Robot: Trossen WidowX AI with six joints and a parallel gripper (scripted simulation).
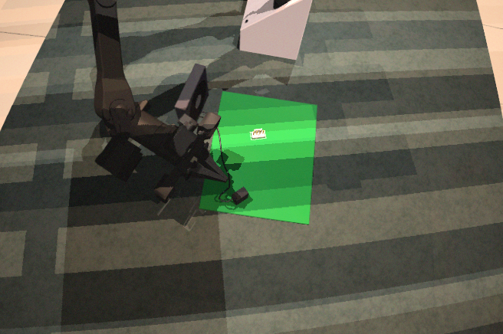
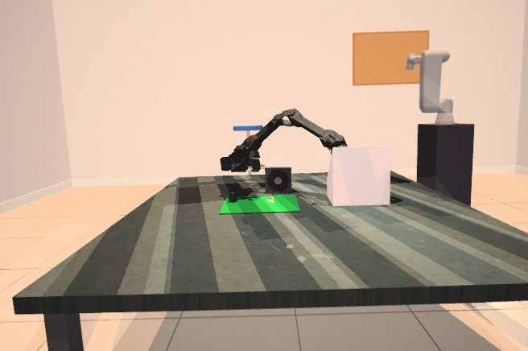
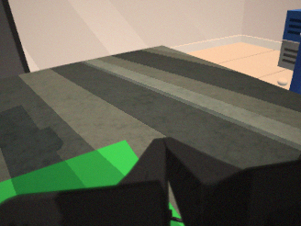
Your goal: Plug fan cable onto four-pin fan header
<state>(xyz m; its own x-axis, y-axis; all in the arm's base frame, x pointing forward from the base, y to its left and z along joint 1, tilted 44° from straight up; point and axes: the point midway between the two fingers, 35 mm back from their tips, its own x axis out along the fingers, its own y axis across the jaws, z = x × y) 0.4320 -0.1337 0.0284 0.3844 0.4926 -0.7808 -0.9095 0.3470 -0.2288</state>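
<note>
Right now my gripper tip is 3 cm to the right of the dark fan plug and 11 cm above it. The rest, counted from my gripper tip: dark square fan (20 cm behind, 9 cm to the right, 7 cm below); four-pin header (16 cm behind, 5 cm to the left, 13 cm below); green board (12 cm behind, 7 cm to the left, 14 cm below).
</note>
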